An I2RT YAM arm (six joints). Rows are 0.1 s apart.
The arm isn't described. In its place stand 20 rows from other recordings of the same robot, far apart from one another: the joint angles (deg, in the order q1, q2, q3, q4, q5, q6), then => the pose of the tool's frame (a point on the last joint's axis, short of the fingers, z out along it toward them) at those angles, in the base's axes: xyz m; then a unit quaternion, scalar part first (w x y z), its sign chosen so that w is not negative.
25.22 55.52 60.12 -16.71 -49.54 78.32 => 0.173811 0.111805 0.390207 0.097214 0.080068 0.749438 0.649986
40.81 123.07 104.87 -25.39 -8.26 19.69 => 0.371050 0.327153 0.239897 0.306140 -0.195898 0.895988 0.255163
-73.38 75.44 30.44 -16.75 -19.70 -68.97 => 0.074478 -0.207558 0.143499 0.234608 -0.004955 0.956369 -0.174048
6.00 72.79 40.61 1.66 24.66 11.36 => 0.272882 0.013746 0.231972 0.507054 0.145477 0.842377 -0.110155
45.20 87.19 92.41 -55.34 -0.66 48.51 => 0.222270 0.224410 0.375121 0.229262 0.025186 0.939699 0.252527
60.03 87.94 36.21 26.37 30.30 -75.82 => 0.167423 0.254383 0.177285 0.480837 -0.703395 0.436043 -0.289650
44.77 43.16 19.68 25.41 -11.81 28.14 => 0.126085 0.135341 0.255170 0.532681 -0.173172 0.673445 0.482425
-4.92 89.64 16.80 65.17 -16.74 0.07 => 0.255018 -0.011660 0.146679 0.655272 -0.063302 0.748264 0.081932
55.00 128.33 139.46 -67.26 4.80 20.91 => 0.274057 0.386202 0.335864 0.254115 -0.268504 0.917389 0.147410
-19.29 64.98 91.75 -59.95 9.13 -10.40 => 0.178801 -0.068565 0.456913 0.440503 0.105705 0.871203 -0.189178
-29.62 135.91 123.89 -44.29 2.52 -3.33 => 0.453461 -0.259612 0.213688 0.271850 0.223811 0.930340 -0.102344
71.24 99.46 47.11 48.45 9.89 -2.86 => 0.124580 0.347779 0.209163 0.597958 -0.391689 0.616508 0.330067
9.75 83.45 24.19 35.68 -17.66 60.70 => 0.259930 0.055623 0.152699 0.368039 0.279700 0.782532 0.417083
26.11 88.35 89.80 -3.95 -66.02 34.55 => 0.294745 0.180682 0.439713 0.301791 -0.331129 0.631836 0.632501
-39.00 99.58 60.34 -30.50 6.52 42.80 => 0.253538 -0.210513 0.162708 0.177357 0.651051 0.736318 -0.050128
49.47 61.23 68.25 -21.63 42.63 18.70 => 0.165008 0.155894 0.409134 0.632965 0.018728 0.769702 0.081021
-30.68 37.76 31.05 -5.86 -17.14 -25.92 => 0.149019 -0.076211 0.282617 0.599667 -0.061082 0.774760 -0.190830
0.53 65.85 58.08 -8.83 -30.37 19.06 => 0.263024 0.020433 0.350806 0.532623 -0.029918 0.788890 0.305073
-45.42 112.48 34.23 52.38 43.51 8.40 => 0.206726 -0.244698 0.086240 0.367847 0.531688 0.612808 -0.454383
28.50 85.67 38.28 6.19 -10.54 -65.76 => 0.253599 0.145104 0.165257 0.416525 -0.690432 0.589144 -0.052148
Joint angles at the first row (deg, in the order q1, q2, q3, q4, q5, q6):
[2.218 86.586 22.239 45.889 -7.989 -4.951]
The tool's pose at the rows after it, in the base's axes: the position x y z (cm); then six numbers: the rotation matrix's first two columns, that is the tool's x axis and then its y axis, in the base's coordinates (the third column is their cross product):
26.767 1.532 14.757 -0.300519 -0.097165 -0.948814 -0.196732 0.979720 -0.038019
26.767 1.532 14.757 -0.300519 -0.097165 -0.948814 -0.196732 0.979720 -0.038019
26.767 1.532 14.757 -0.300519 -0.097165 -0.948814 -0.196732 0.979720 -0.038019
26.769 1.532 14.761 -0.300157 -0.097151 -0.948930 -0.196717 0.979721 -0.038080
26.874 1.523 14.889 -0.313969 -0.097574 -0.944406 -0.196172 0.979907 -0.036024
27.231 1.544 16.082 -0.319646 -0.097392 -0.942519 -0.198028 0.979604 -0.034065
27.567 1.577 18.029 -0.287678 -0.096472 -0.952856 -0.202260 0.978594 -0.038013
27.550 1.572 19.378 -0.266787 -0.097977 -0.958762 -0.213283 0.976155 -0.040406
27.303 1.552 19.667 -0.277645 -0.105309 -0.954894 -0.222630 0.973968 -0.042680
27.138 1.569 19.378 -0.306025 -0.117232 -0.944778 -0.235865 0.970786 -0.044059
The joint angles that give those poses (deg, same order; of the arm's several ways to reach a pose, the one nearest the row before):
[2.218 86.585 22.239 45.887 -7.989 -4.951]
[2.218 86.585 22.239 45.887 -7.989 -4.951]
[2.218 86.585 22.239 45.887 -7.989 -4.951]
[2.218 86.586 22.241 45.909 -7.989 -4.951]
[2.196 86.170 22.851 44.052 -7.946 -4.951]
[2.197 83.811 25.017 39.178 -8.054 -4.928]
[2.197 80.729 27.443 35.571 -8.382 -4.950]
[2.088 78.281 28.841 32.883 -9.169 -5.125]
[2.000 76.968 29.081 30.544 -9.671 -5.563]
[1.978 76.750 29.081 28.402 -10.219 -6.218]

